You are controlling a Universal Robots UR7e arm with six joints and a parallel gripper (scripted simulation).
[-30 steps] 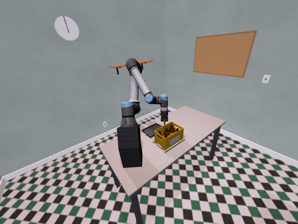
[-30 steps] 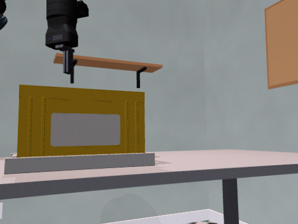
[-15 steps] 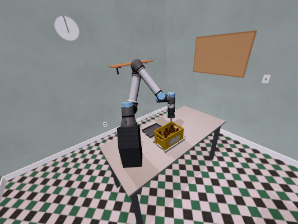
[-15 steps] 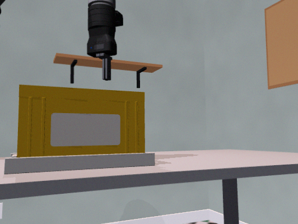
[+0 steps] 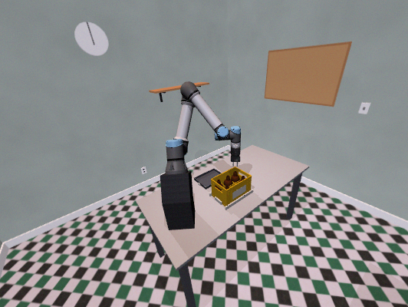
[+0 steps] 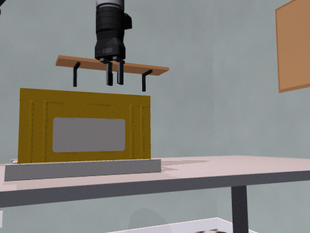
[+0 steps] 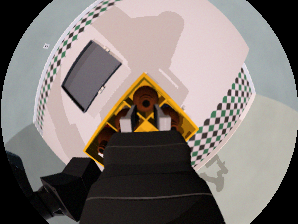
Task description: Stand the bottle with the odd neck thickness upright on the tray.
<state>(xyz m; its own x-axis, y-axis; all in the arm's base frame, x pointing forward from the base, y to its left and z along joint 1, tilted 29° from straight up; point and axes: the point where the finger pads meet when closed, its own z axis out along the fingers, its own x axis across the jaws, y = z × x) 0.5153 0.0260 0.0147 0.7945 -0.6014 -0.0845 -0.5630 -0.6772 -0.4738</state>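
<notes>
Right now my hand is 150 mm above the brown bottle. From my hand the other things lie so: dark tray (230 mm below, 220 mm to the left, 130 mm behind); crate (160 mm below, 80 mm behind, 60 mm to the right).
</notes>
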